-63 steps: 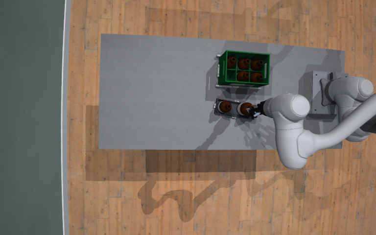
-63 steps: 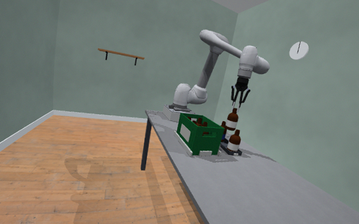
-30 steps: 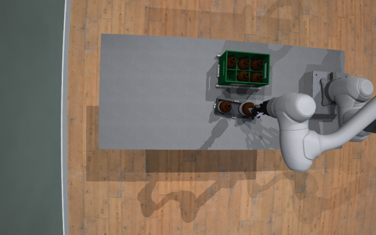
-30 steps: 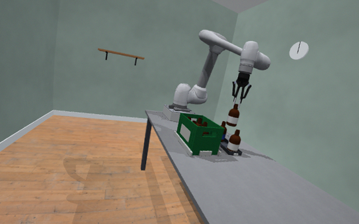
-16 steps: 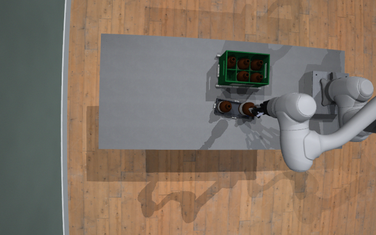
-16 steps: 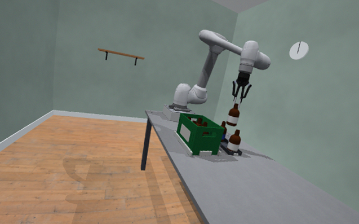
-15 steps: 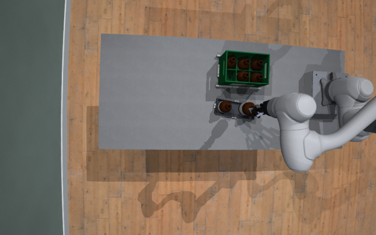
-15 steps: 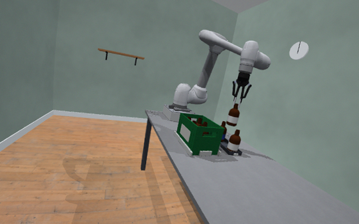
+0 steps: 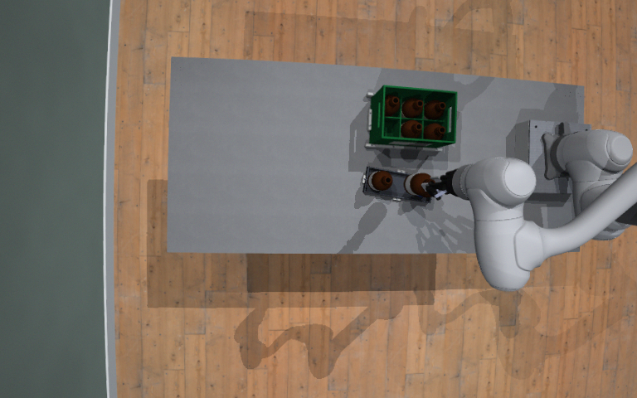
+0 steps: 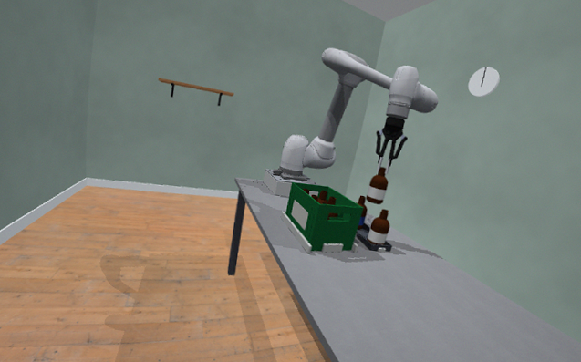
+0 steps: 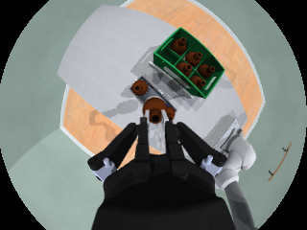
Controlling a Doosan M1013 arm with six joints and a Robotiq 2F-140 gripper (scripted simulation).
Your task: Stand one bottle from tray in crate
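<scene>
My hand is 9 cm above the brown bottle. From my hand the other things lie so: green crate (4 cm behind, 24 cm to the right, 25 cm below); dark tray (32 cm below).
</scene>
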